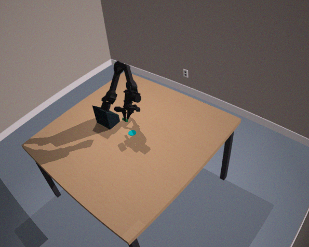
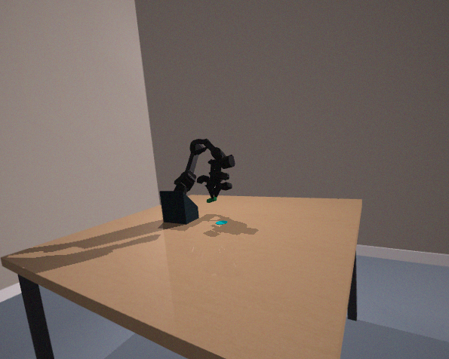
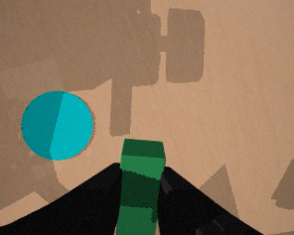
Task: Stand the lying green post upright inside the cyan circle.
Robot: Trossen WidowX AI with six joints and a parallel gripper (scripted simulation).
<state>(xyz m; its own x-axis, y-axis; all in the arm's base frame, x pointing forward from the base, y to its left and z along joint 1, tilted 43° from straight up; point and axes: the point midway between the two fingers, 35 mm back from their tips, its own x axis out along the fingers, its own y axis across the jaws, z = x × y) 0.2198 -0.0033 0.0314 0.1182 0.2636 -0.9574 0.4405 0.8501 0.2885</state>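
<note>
Now: the cyan circle 2 cm ahead of my gripper tip, 2 cm to the left of it and 12 cm below it. The rest, counted from my gripper tip: green post 2 cm behind, 1 cm to the left, 1 cm below.
</note>
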